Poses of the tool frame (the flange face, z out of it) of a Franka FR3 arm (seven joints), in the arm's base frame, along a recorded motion.
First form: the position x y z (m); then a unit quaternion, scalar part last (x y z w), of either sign.
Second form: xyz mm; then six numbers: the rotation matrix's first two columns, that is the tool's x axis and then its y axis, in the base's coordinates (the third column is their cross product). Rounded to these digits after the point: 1 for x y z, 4 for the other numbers.
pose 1, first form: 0.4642 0.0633 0.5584 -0.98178 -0.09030 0.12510 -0.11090
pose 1, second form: 464.2 63.3 558.4 0.9524 0.1496 -0.2657 0.2051 -0.9591 0.1952
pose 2, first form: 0.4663 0.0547 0.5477 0.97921 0.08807 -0.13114 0.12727
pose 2, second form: 466.3 54.7 547.7 0.9501 0.1391 -0.2792 0.2059 -0.9521 0.2261
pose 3, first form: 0.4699 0.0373 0.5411 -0.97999 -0.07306 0.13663 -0.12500
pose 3, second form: 469.9 37.3 541.1 0.9520 0.1090 -0.2861 0.1774 -0.9581 0.2250
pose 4, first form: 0.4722 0.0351 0.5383 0.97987 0.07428 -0.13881 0.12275
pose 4, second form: 472.2 35.1 538.3 0.9504 0.1115 -0.2903 0.1796 -0.9588 0.2199
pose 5, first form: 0.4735 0.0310 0.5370 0.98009 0.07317 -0.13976 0.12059
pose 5, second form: 473.5 31.0 537.0 0.9502 0.1097 -0.2916 0.1771 -0.9602 0.2159
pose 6, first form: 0.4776 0.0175 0.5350 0.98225 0.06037 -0.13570 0.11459
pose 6, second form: 477.6 17.5 535.0 0.9559 0.0875 -0.2804 0.1497 -0.9664 0.2087
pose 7, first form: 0.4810 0.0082 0.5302 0.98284 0.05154 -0.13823 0.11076
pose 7, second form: 481.0 8.2 530.2 0.9565 0.0707 -0.2831 0.1319 -0.9702 0.2035
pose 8, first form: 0.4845 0.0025 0.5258 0.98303 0.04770 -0.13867 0.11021
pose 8, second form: 484.5 2.5 525.8 0.9570 0.0632 -0.2831 0.1243 -0.9712 0.2035
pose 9, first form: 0.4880 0.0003 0.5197 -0.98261 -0.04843 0.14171 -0.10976
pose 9, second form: 488.0 0.3 519.7 0.9551 0.0641 -0.2891 0.1263 -0.9712 0.2020
